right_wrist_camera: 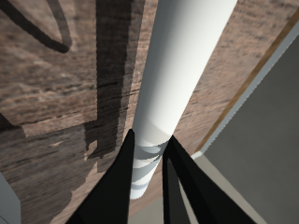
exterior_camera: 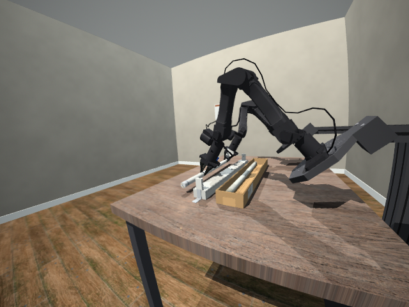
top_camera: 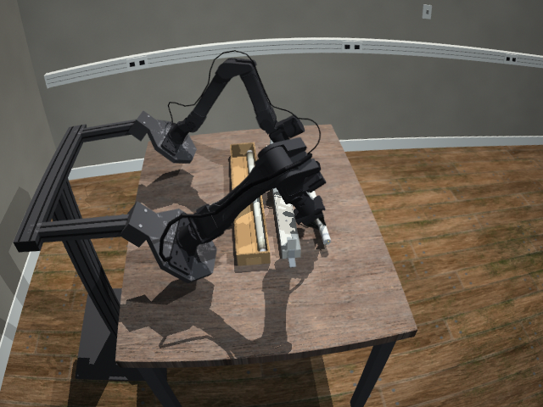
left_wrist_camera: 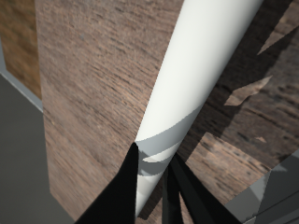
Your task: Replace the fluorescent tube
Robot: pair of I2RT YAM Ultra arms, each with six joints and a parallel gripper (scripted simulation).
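Now: left hand 12 cm to the left of the LED tube, 1 cm past it and 1 cm above it. From my left hand the other things lie so: old fluorescent tube 21 cm behind, 10 cm to the right, 3 cm below; light fixture 11 cm to the right, 11 cm behind, 1 cm above; carton 24 cm behind, 9 cm to the right, 2 cm below.
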